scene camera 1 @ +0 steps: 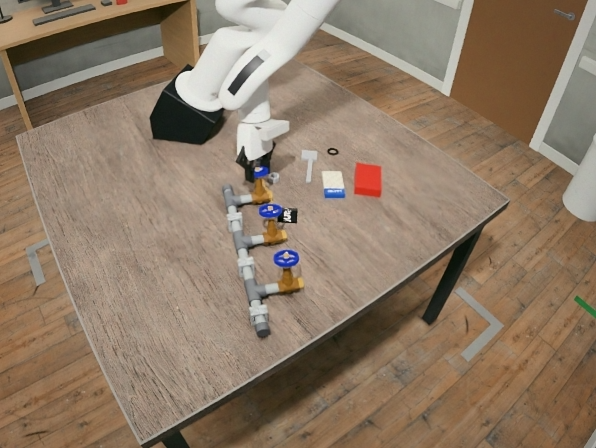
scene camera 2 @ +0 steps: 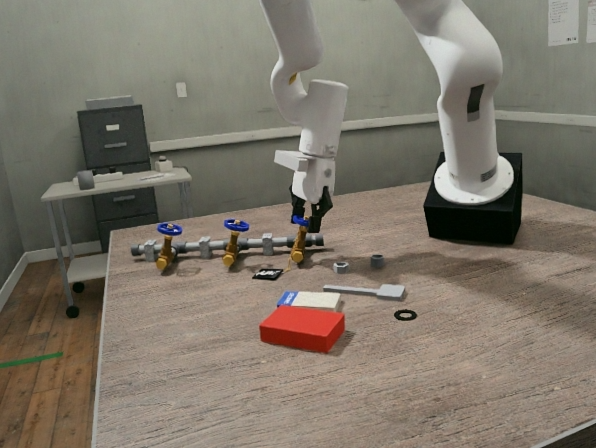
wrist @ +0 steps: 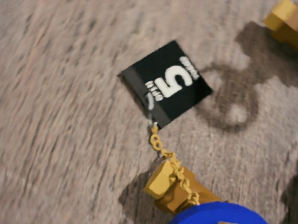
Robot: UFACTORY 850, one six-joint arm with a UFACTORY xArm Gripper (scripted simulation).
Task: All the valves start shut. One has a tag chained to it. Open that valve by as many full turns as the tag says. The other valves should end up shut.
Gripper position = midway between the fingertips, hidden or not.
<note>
In view: the gripper [scene camera 2: 304,228], a red block [scene camera 2: 309,329] and a grey t-shaped tool [scene camera 2: 387,292].
The red block also shows in scene camera 1 [scene camera 1: 368,177]. The wrist view does not show the red block: it is out of frame. The wrist view misses the grey t-shaped tool: it is out of frame.
</note>
